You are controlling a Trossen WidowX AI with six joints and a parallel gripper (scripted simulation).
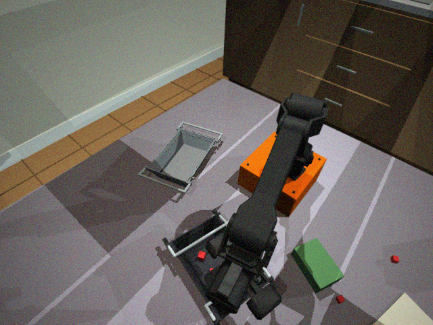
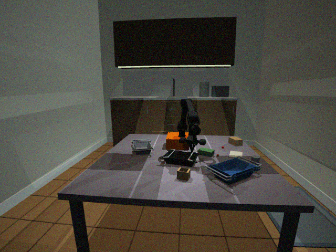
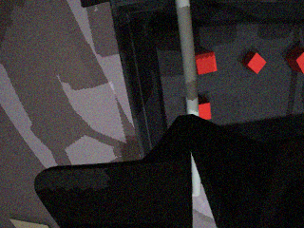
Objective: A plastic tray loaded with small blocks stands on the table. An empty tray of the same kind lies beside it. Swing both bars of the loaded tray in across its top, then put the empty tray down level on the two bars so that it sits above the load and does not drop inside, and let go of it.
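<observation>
My gripper tip is now 200 mm past the tray, 450 mm to the left of it and 40 mm above it. The rest, counted from my gripper tip: green block 220 mm behind, 110 mm to the left, 70 mm below; brown box 220 mm ahead, 40 mm to the right, 70 mm below; white sheet 250 mm behind, 360 mm to the left, 90 mm below.
</observation>
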